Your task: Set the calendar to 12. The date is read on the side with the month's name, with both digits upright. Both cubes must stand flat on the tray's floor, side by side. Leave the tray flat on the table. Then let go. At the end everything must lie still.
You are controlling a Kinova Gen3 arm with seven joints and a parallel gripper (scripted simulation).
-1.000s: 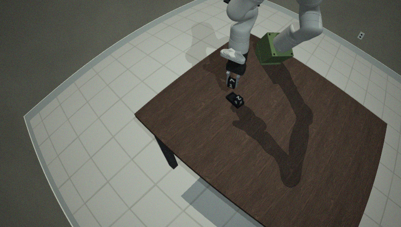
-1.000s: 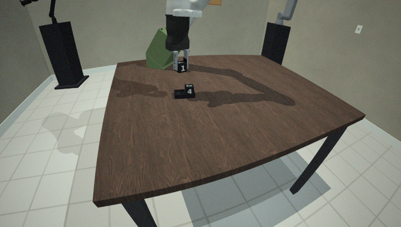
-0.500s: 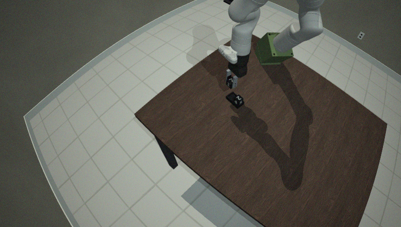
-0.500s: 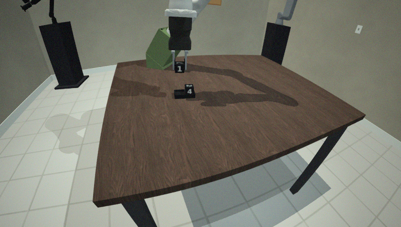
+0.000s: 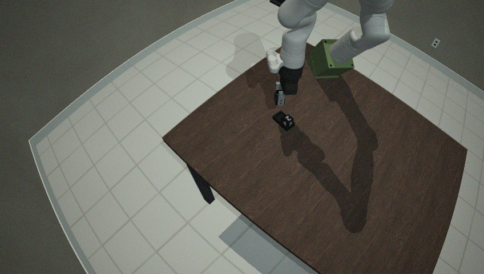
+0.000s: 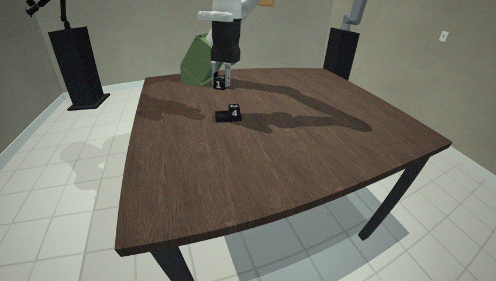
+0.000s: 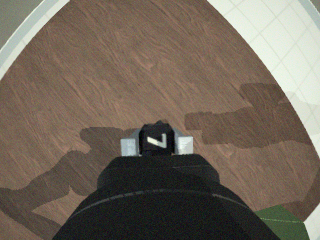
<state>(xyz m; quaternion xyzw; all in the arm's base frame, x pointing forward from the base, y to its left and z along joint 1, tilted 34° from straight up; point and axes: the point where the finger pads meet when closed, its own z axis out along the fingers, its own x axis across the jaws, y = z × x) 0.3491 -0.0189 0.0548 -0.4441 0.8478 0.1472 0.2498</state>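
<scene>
Right now the black tray is 2 cm behind my hand, 2 cm to the left of it and 13 cm below it.
</scene>
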